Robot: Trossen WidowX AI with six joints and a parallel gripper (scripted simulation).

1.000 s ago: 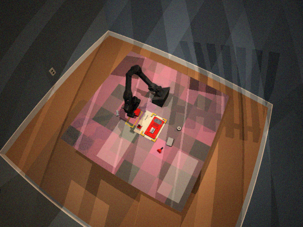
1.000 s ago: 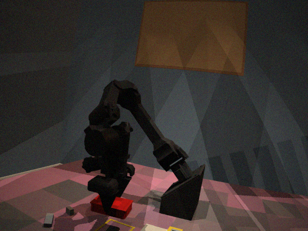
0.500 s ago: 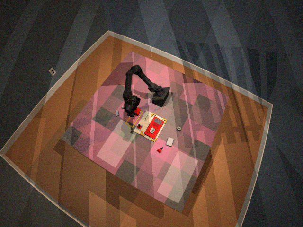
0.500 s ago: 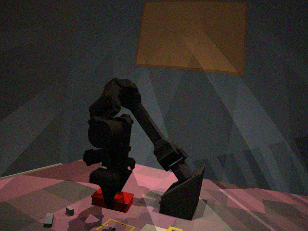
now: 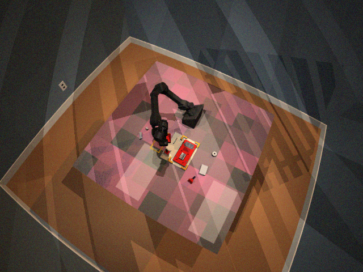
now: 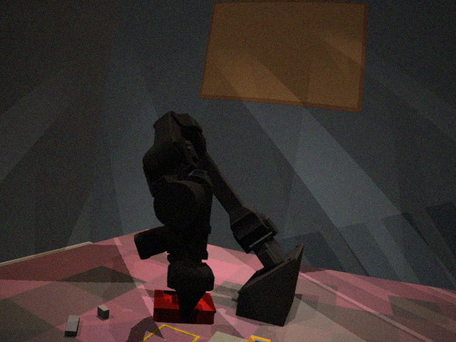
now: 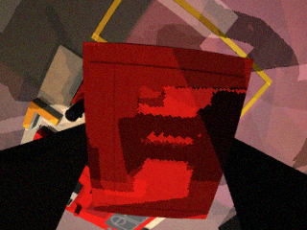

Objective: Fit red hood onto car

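My gripper tip is 150 mm to the right of the pale jig plate, 100 mm above it and 10 mm past it. From my gripper tip the other things lie so: red hood 10 mm above.
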